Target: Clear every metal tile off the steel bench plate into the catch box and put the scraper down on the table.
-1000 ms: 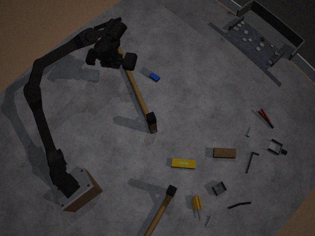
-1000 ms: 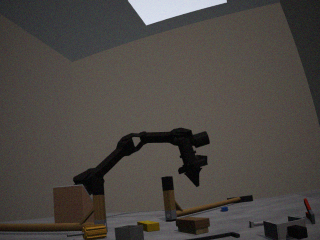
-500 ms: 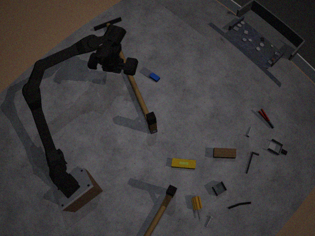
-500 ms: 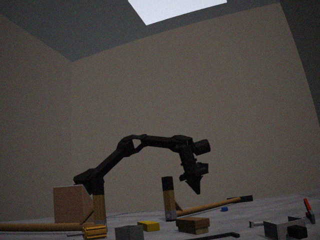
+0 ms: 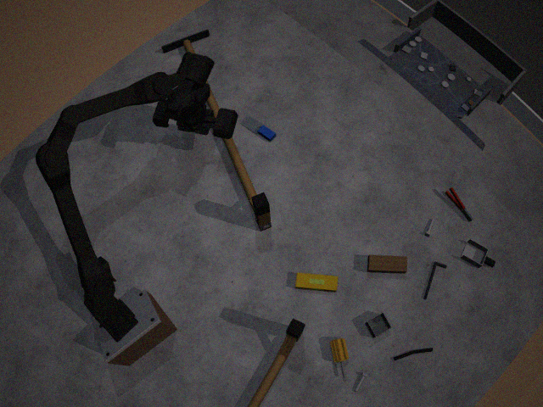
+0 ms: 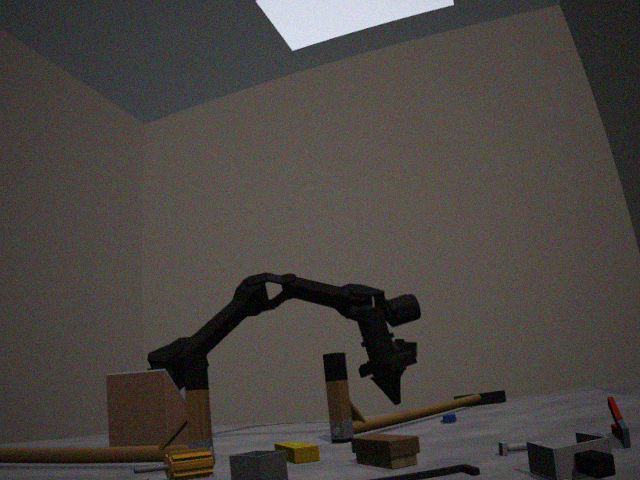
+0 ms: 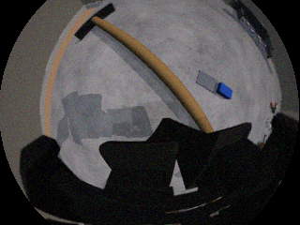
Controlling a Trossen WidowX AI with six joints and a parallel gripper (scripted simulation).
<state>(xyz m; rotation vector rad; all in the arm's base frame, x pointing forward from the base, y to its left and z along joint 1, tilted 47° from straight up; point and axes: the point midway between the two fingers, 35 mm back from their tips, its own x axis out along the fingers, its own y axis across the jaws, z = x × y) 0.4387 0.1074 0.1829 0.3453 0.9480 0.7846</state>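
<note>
Now: the long scraper 50 mm ahead of my gripper tip and 20 mm above it. Also, from my gripper tip: grey box (90 mm behind, 590 mm to the right, 30 mm below); then yellow-handled tool (190 mm behind, 570 mm to the right, 20 mm below); then yellow block (110 mm behind, 430 mm to the right, 30 mm below).
</note>
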